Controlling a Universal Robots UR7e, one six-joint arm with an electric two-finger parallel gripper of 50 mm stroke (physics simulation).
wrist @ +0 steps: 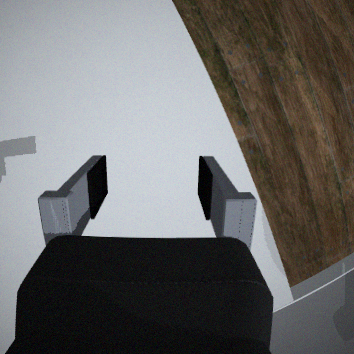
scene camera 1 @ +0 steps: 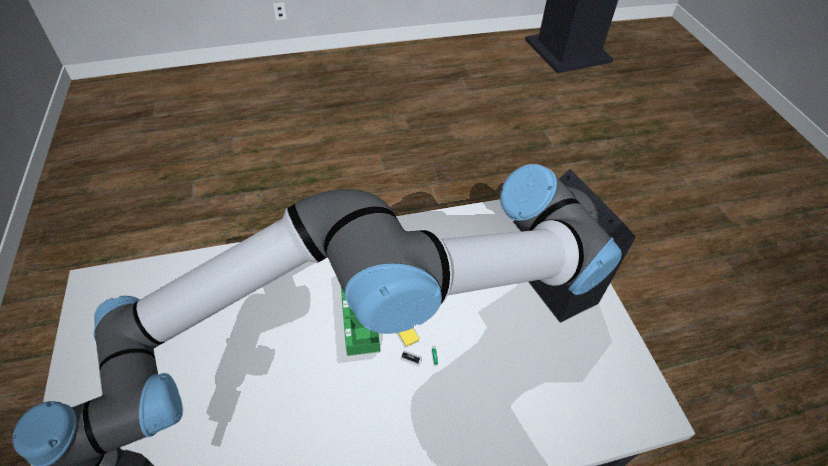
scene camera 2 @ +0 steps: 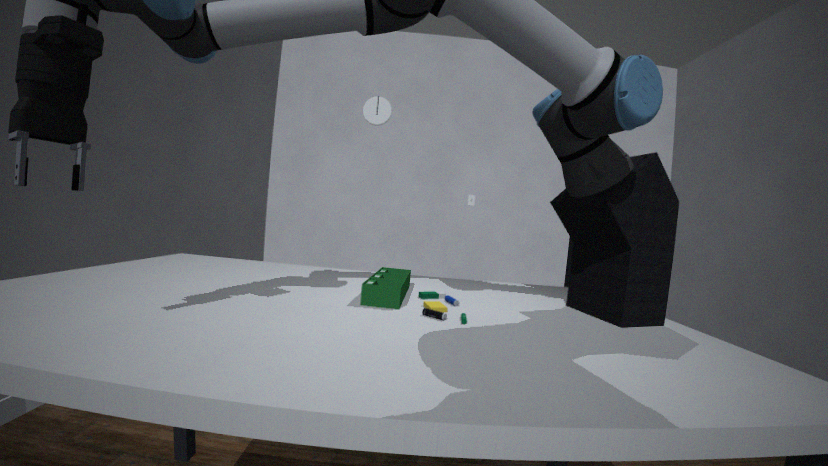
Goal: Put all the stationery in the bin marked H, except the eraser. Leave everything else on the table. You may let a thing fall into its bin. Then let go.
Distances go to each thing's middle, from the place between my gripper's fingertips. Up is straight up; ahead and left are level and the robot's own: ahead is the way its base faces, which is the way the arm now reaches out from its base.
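Scene:
Green bin row (scene camera 2: 387, 288): 48 cm behind my hand, 37 cm to the right of it, 17 cm below it.

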